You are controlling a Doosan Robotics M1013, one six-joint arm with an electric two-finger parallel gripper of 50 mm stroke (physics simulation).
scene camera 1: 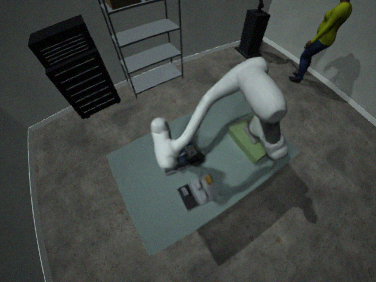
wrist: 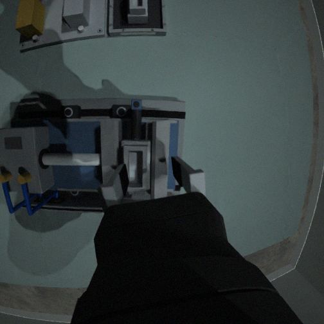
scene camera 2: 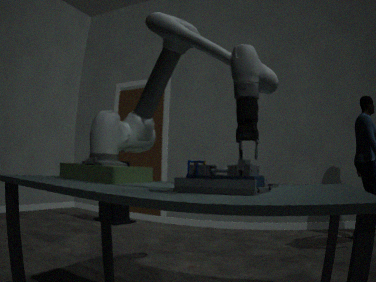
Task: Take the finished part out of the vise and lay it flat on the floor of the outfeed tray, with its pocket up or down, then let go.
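Seen in the pictures: gripper, fingertip midpoint: [scene camera 2: 248, 159]; arm's base, origin of the base link: [scene camera 1: 256, 132] [scene camera 2: 103, 165].
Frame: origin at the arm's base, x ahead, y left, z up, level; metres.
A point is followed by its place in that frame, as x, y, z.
Note:
The finished part [wrist: 136, 167], a light grey block with its pocket facing up, sits between the jaws of the vise [wrist: 176, 105] [scene camera 2: 215, 185] @(0.690, -0.152, -0.047) [scene camera 1: 192, 154] @(0.589, -0.014, 0.020). My gripper [wrist: 149, 169] [scene camera 2: 248, 155] @(0.766, -0.055, 0.040) is open and empty, pointing down above the vise. In the wrist view its fingers stand either side of the part's near end, one over the left jaw and one past the right jaw. In scene camera 1 the arm hides the fingers. The outfeed tray, a dark tray [wrist: 137, 33] [scene camera 1: 191, 204] @(0.733, 0.315, -0.070) with a pale rim, lies beyond the vise and holds a similar pocketed part [wrist: 137, 15].
A light grey tray [wrist: 95, 34] [scene camera 1: 202, 196] @(0.641, 0.297, -0.033) with a yellow block [wrist: 30, 17] [scene camera 1: 208, 179] @(0.548, 0.199, -0.033) and a grey block [wrist: 76, 12] adjoins the dark tray. A black rod with a blue tip [wrist: 136, 105] stands at the part's far end. Blue hoses [wrist: 30, 205] rise at the vise's left.

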